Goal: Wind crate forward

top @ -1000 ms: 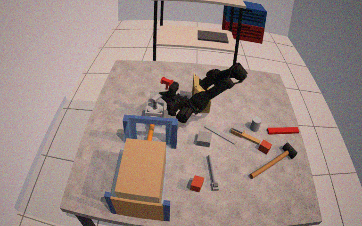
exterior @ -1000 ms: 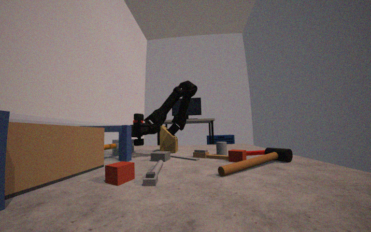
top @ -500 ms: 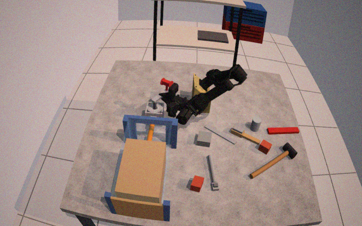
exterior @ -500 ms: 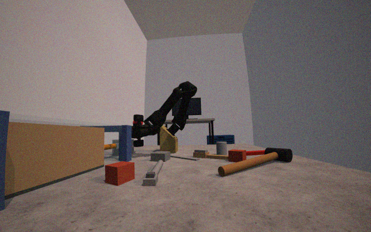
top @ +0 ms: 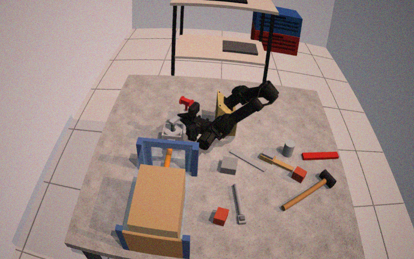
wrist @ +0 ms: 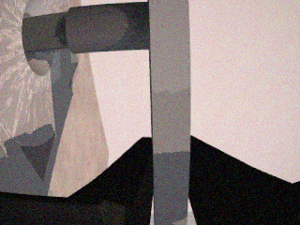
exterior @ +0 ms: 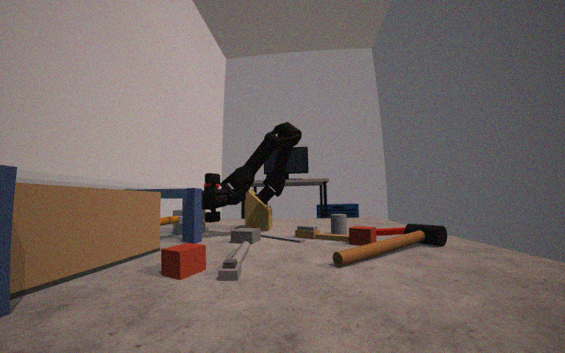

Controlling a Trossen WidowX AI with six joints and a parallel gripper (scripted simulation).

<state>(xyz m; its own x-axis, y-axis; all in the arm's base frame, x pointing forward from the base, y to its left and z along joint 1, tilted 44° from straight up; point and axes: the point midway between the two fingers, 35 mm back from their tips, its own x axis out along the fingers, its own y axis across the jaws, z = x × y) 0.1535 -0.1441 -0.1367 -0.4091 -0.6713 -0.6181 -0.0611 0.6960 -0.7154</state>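
The grey crank arm lies 20 mm to the left of my gripper tip, 10 mm behind it and 10 mm above it. From my gripper tip the other things lie so: grey winch: 100 mm below, 30 mm to the right, 30 mm ahead; then red knob: 40 mm to the left, 40 mm behind, 40 mm above; then blue frame: 200 mm ahead, 30 mm below, 20 mm to the right.
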